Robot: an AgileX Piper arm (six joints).
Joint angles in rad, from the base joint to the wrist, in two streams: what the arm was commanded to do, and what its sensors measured. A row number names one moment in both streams.
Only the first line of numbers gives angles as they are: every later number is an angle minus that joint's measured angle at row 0.
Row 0, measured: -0.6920 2.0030 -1.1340 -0.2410 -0.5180 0.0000
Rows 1 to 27, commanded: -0.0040 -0.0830 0.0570 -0.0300 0.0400 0.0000; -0.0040 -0.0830 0.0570 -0.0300 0.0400 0.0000; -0.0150 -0.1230 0.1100 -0.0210 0.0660 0.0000; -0.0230 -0.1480 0.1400 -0.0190 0.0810 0.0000; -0.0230 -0.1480 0.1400 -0.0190 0.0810 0.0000; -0.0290 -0.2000 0.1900 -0.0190 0.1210 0.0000; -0.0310 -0.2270 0.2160 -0.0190 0.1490 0.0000; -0.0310 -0.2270 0.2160 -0.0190 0.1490 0.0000; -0.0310 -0.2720 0.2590 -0.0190 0.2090 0.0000; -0.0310 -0.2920 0.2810 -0.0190 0.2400 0.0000; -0.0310 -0.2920 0.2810 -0.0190 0.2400 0.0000; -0.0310 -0.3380 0.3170 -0.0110 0.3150 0.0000; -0.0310 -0.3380 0.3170 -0.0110 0.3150 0.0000; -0.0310 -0.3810 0.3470 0.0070 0.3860 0.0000; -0.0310 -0.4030 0.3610 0.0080 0.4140 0.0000; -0.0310 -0.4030 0.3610 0.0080 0.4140 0.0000; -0.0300 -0.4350 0.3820 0.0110 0.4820 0.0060; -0.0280 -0.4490 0.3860 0.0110 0.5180 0.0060; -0.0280 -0.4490 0.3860 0.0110 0.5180 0.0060; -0.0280 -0.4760 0.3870 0.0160 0.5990 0.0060; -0.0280 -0.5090 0.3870 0.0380 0.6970 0.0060; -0.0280 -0.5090 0.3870 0.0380 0.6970 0.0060; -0.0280 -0.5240 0.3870 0.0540 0.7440 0.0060; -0.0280 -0.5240 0.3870 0.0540 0.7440 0.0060; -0.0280 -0.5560 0.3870 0.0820 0.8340 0.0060; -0.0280 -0.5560 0.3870 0.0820 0.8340 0.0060; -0.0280 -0.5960 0.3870 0.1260 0.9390 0.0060
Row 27, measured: -0.0270 -0.5450 0.3840 0.0740 0.8080 0.0000
